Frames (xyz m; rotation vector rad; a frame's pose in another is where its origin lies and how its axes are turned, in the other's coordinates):
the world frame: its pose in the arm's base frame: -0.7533 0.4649 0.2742 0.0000 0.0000 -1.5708
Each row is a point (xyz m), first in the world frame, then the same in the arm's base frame.
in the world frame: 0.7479 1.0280 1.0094
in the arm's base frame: 0.2747 -0.2830 1.2836
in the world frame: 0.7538 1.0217 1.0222
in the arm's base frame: 0.2684 -0.2889 1.2964
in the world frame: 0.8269 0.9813 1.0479
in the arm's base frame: 0.2280 -0.3620 1.3221
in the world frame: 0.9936 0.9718 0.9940
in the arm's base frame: 0.2185 -0.5287 1.2682
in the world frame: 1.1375 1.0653 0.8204
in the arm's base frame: 0.3120 -0.6726 1.0946
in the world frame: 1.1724 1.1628 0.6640
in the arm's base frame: 0.4095 -0.7075 0.9382
